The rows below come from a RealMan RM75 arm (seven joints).
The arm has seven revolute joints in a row. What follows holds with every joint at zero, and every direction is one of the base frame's.
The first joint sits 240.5 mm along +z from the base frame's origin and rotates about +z.
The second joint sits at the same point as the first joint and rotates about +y.
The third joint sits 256 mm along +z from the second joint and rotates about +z.
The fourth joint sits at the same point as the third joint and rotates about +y.
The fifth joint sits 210 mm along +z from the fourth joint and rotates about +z.
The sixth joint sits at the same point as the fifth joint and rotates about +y.
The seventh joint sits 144 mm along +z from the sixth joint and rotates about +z.
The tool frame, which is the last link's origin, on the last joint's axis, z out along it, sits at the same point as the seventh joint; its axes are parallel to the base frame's.
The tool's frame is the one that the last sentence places.
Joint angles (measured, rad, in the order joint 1, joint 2, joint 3, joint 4, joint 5, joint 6, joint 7), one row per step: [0.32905 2.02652 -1.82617 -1.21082 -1.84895 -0.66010 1.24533]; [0.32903 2.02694 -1.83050 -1.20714 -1.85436 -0.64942 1.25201]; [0.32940 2.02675 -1.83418 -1.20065 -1.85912 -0.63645 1.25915]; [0.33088 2.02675 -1.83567 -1.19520 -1.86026 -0.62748 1.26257]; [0.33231 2.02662 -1.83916 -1.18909 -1.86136 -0.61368 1.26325]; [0.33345 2.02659 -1.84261 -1.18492 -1.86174 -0.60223 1.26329]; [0.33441 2.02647 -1.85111 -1.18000 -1.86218 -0.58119 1.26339]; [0.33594 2.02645 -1.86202 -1.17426 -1.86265 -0.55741 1.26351]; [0.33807 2.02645 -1.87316 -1.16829 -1.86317 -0.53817 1.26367]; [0.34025 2.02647 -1.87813 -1.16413 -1.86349 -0.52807 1.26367]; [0.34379 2.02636 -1.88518 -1.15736 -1.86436 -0.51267 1.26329]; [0.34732 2.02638 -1.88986 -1.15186 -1.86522 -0.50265 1.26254]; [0.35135 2.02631 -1.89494 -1.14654 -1.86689 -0.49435 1.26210]
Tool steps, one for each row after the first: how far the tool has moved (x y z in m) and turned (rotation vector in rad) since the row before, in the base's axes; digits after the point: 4 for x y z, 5 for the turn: [0.0012 0.0004 -0.0008 0.00545 -0.00317 -0.00586]; [0.0021 0.0008 -0.0005 0.00752 -0.00362 -0.00886]; [0.0012 0.0009 -0.0002 0.00573 -0.00124 -0.00564]; [0.0013 0.0011 -0.0003 0.00893 -0.00332 -0.00332]; [0.0007 0.0008 -0.0003 0.00721 -0.00231 -0.00149]; [0.0007 0.0010 -0.0008 0.01230 -0.00367 -0.00058]; [0.0006 0.0009 -0.0012 0.01273 -0.00451 0.00032]; [0.0005 0.0004 -0.0016 0.00798 -0.00499 0.00116]; [0.0003 0.0005 -0.0007 0.00465 -0.00288 0.00055]; [0.0006 0.0009 -0.0010 0.00754 -0.00516 0.00101]; [0.0003 0.0008 -0.0008 0.00456 -0.00435 0.00158]; [0.0001 0.0006 -0.0010 0.00265 -0.00517 0.00262]
